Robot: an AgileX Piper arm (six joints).
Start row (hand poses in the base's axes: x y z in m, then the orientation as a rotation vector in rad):
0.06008, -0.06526, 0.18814, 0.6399, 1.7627, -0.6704
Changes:
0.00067, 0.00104, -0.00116, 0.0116, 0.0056, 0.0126
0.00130, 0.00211, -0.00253, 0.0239, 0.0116, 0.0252
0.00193, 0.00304, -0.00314, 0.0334, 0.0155, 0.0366
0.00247, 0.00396, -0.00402, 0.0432, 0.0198, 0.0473
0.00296, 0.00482, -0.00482, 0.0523, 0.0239, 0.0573
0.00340, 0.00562, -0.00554, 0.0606, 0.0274, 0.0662
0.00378, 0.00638, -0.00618, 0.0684, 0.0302, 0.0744
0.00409, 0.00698, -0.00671, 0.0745, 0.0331, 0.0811
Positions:
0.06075, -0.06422, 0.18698, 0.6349, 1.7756, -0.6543
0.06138, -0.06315, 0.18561, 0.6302, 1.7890, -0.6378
0.06201, -0.06222, 0.18500, 0.6252, 1.7990, -0.6235
0.06255, -0.06130, 0.18412, 0.6209, 1.8093, -0.6095
0.06304, -0.06044, 0.18332, 0.6168, 1.8189, -0.5965
0.06348, -0.05964, 0.18260, 0.6133, 1.8274, -0.5847
0.06386, -0.05888, 0.18196, 0.6102, 1.8348, -0.5735
0.06417, -0.05828, 0.18143, 0.6074, 1.8412, -0.5648

